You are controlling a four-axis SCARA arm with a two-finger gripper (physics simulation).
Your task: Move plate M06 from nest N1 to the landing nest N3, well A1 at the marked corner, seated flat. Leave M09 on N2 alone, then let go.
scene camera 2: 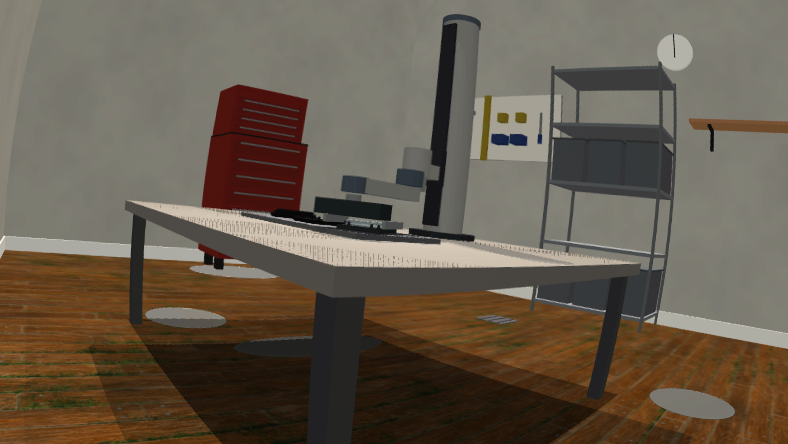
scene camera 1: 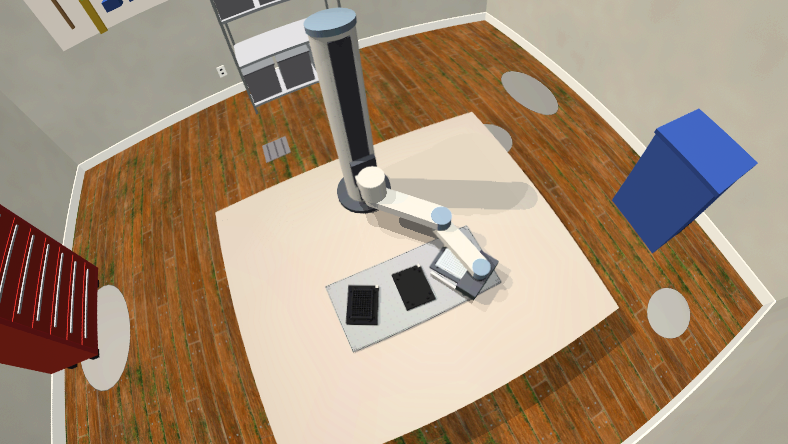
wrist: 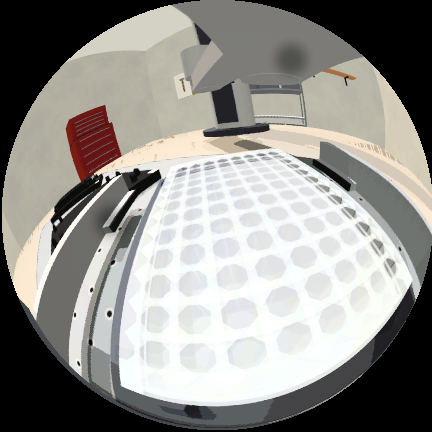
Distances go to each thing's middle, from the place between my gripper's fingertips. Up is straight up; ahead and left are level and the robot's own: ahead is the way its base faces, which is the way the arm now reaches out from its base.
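Labels:
There is the white well plate M06 (wrist: pixel 255 275), and my hand is 1 cm above it, 4 cm short of it and 3 cm to the right of it. As for the black plate (scene camera 1: pixel 362 299), it is 1 cm below my hand, 4 cm ahead of it and 37 cm to the right of it.

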